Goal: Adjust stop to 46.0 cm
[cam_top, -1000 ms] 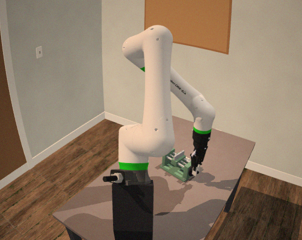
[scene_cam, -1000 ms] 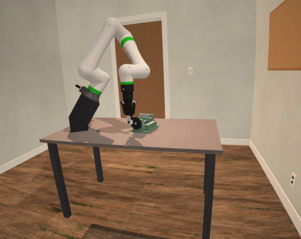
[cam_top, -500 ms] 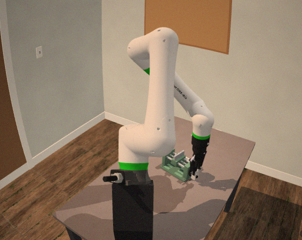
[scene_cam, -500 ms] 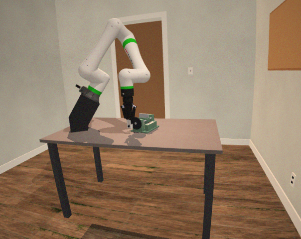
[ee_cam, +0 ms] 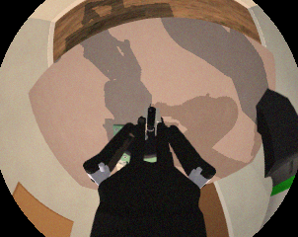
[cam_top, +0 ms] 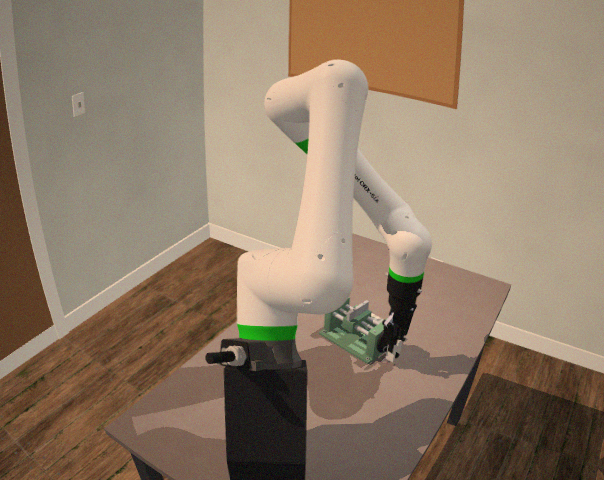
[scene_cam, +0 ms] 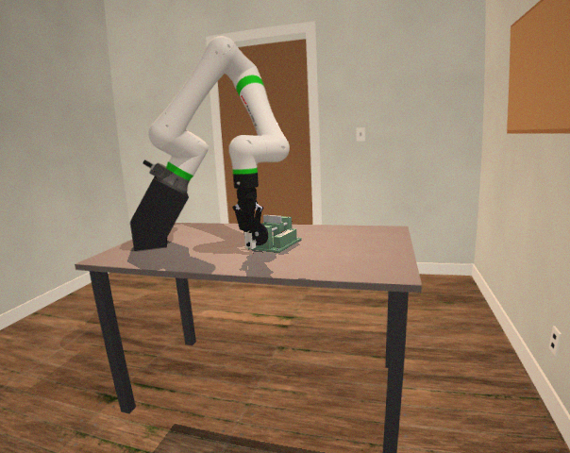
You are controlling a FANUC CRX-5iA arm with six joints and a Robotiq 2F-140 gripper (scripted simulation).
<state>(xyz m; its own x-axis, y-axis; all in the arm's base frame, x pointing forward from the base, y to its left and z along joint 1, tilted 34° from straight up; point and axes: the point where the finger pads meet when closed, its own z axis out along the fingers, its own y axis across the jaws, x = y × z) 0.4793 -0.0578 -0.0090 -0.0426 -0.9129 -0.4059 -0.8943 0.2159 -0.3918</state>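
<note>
Right now the black handwheel is 20 mm to the left of my hand and 10 mm below it. The rest, counted from my hand: green stop fixture (30 mm ahead, 150 mm to the left, 30 mm above).
</note>
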